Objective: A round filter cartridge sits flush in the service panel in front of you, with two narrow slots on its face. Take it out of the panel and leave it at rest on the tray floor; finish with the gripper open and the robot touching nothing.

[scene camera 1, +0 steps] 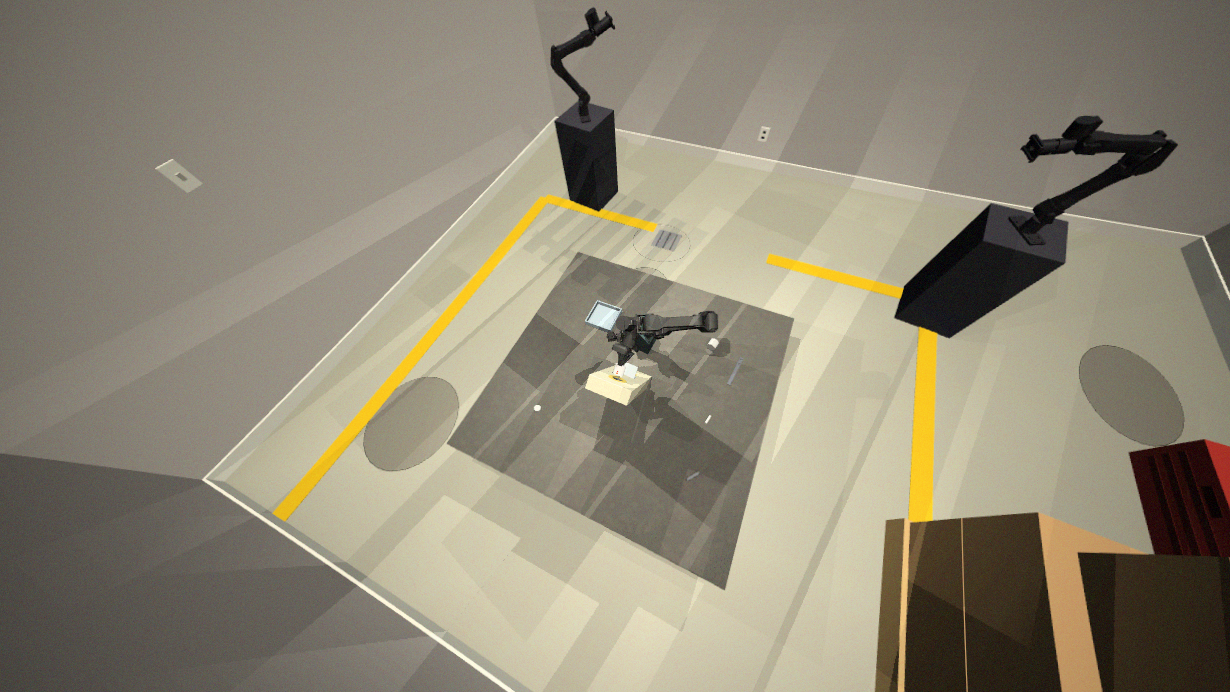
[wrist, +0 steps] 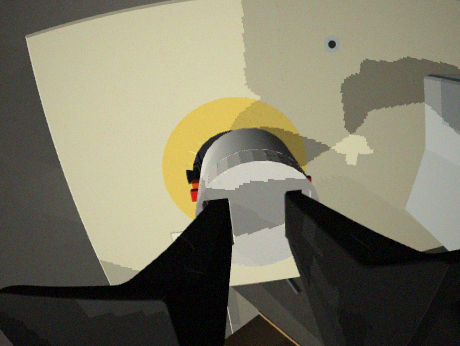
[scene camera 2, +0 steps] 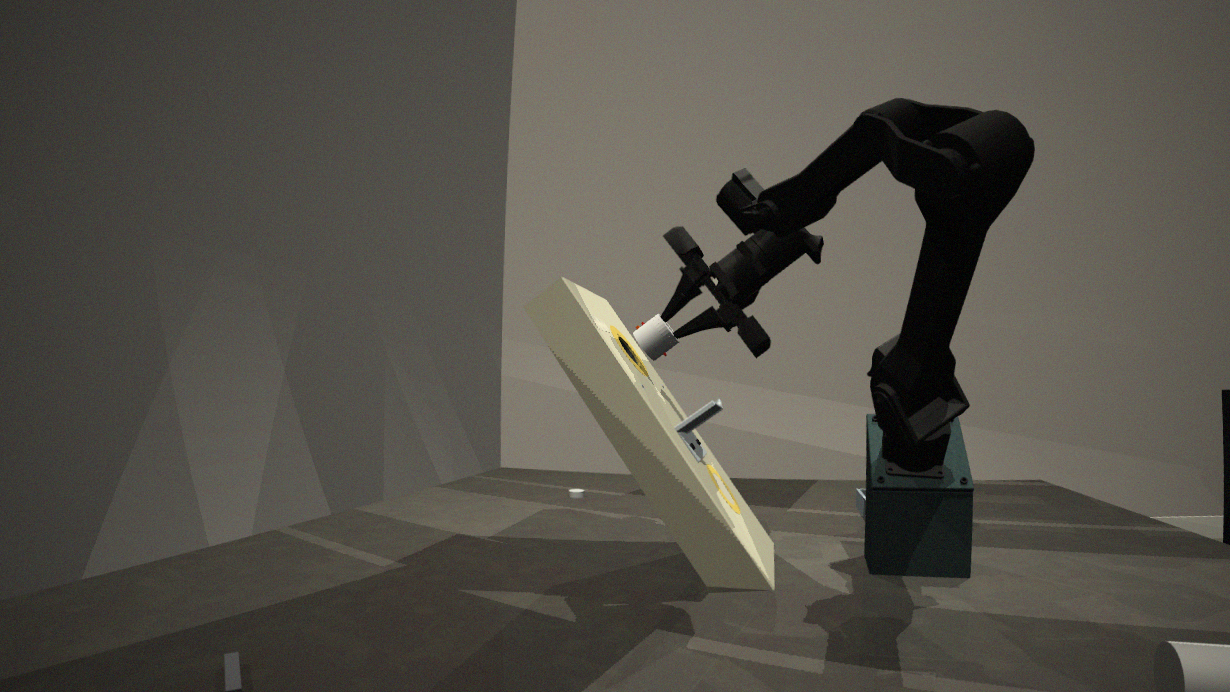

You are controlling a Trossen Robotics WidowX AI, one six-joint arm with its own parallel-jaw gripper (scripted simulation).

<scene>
same spot on cream service panel: (wrist: pixel 133 102) = (scene camera 1: pixel 604 376)
</scene>
